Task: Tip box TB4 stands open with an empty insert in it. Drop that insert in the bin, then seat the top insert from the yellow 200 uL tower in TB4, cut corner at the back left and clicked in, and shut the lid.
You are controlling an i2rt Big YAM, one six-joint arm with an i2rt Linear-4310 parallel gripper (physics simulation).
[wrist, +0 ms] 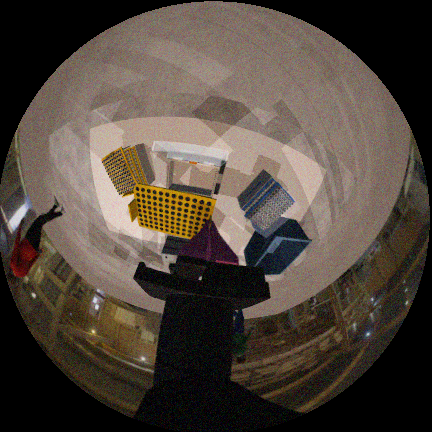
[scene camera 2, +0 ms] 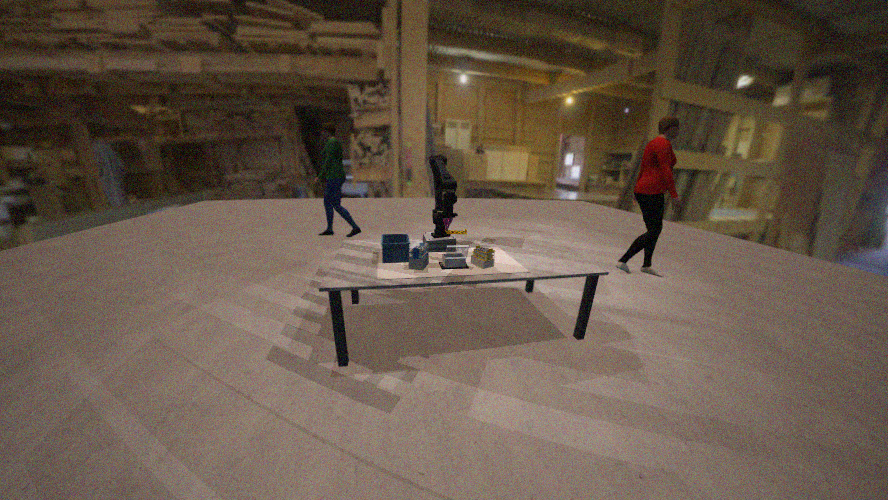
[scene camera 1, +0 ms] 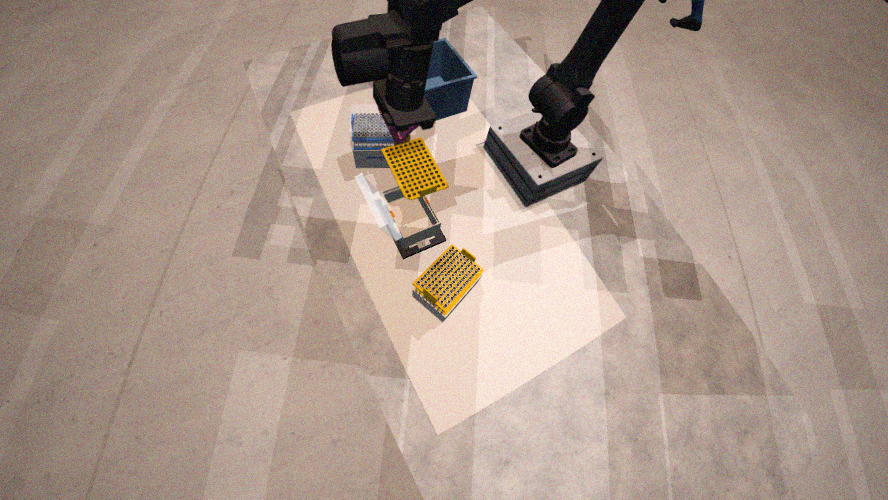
Labels:
same spot on blue bin: (wrist: pixel 276 252) = (scene camera 1: pixel 431 72)

